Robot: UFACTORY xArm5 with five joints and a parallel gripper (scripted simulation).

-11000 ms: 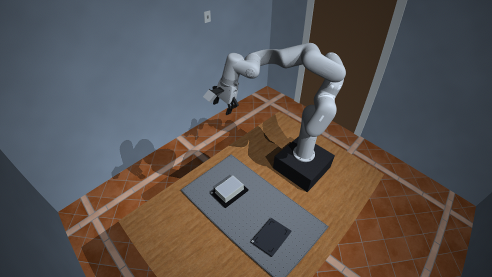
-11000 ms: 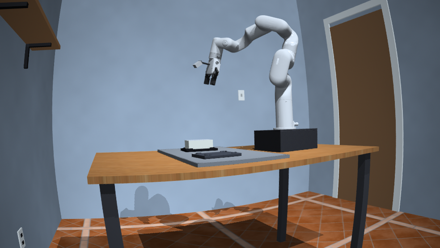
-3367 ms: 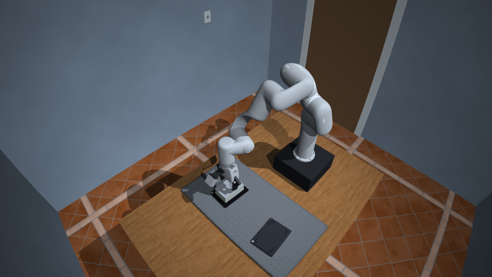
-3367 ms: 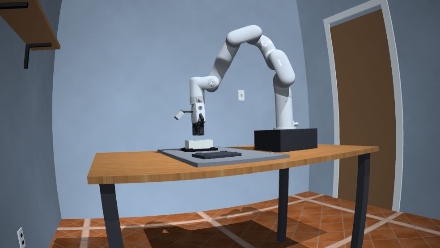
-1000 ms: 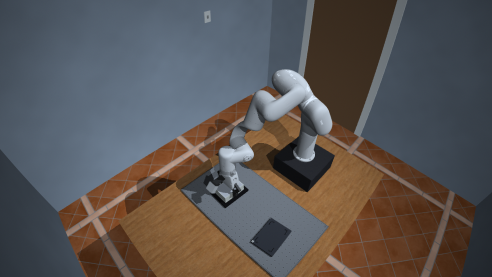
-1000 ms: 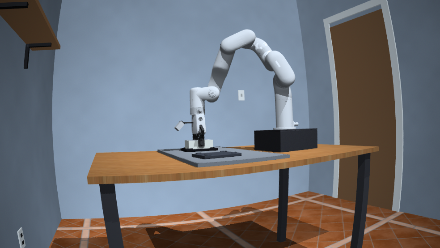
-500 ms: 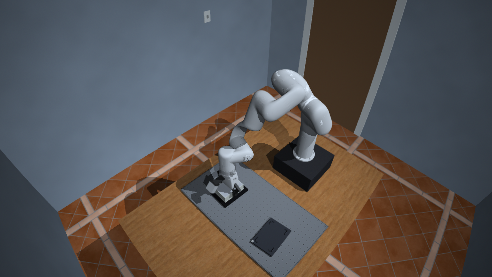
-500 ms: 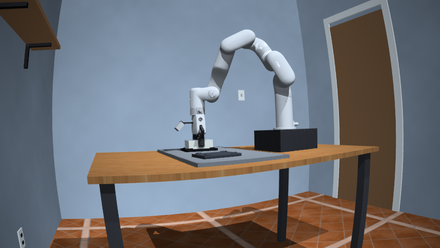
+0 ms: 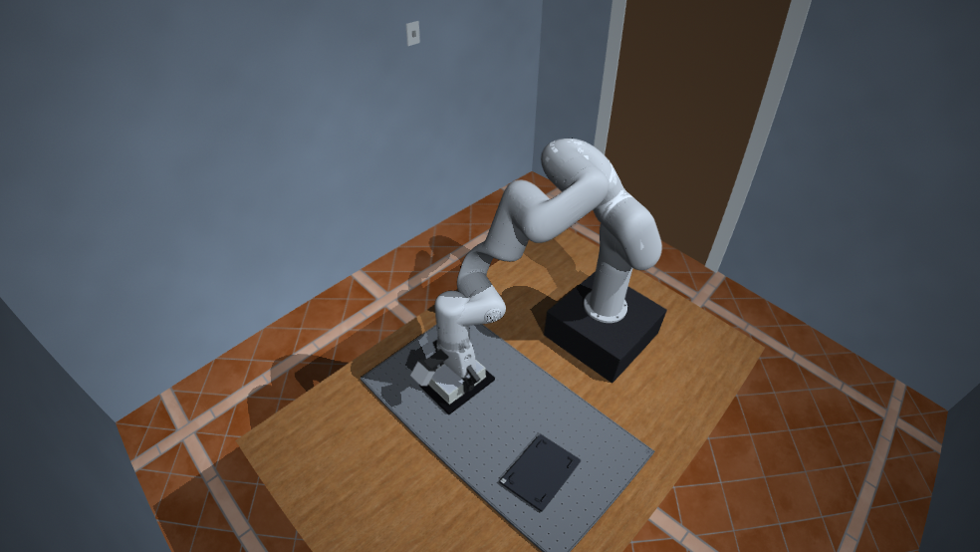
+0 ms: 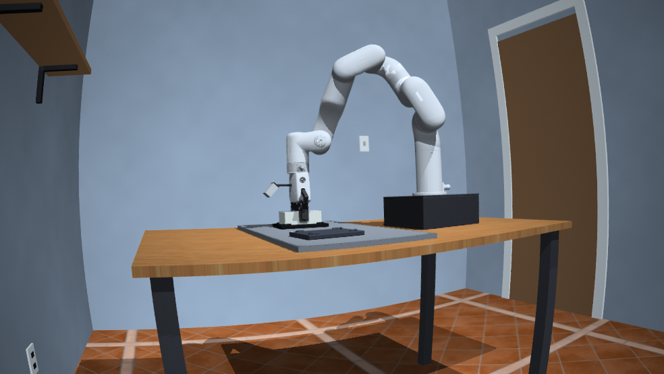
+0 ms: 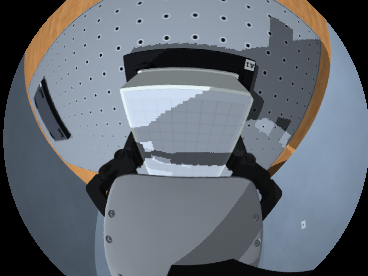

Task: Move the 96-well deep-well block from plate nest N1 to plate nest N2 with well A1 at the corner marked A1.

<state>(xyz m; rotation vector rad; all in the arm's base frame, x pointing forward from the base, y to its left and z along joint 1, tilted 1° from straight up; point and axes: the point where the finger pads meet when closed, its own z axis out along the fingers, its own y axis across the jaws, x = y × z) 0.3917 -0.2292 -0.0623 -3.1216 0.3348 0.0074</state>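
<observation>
The white 96-well deep-well block lies right at my hand.
</observation>
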